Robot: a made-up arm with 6 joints.
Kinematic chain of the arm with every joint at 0, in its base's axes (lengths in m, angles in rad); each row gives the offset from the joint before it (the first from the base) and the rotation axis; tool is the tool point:
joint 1: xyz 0 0 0.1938 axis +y
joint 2: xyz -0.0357 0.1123 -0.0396 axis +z
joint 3: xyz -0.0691 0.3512 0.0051 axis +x
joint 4: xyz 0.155 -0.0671 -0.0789 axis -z
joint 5: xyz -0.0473 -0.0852 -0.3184 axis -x
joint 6: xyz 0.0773 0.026 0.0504 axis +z
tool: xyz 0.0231 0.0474 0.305
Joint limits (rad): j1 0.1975..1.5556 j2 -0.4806..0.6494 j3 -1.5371..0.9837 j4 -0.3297..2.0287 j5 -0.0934..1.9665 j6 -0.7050..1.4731
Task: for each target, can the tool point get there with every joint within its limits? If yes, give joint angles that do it. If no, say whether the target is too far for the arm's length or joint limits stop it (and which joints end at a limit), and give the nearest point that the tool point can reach.
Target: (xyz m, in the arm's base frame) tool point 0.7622 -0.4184 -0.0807
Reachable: no: joint limits stop it (at a limit: joint 1, joint 5) | nearest point 0.2779 -0.1011 0.0495 | short by 0.593 m
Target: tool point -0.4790 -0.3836 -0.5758
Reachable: no: joint limits stop it (at a limit: joint 2, joint 5) | nearest point -0.3000 -0.0460 -0.2882 | short by 0.478 m
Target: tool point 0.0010 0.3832 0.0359
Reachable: yes | joints 0.9098 0.1554 -0.3340 1.5660 0.3703 0.7283
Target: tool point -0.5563 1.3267 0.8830
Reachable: no: too far | nearest point -0.3593 0.9255 0.6390 | short by 0.509 m
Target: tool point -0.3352 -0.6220 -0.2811
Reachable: no: joint limits stop it (at a limit: joint 2, joint 5) | nearest point -0.2123 -0.1893 -0.1069 | short by 0.482 m
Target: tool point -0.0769 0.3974 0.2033
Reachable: yes | joints 0.4679 0.4433 -0.7453 1.6306 0.0619 1.1670
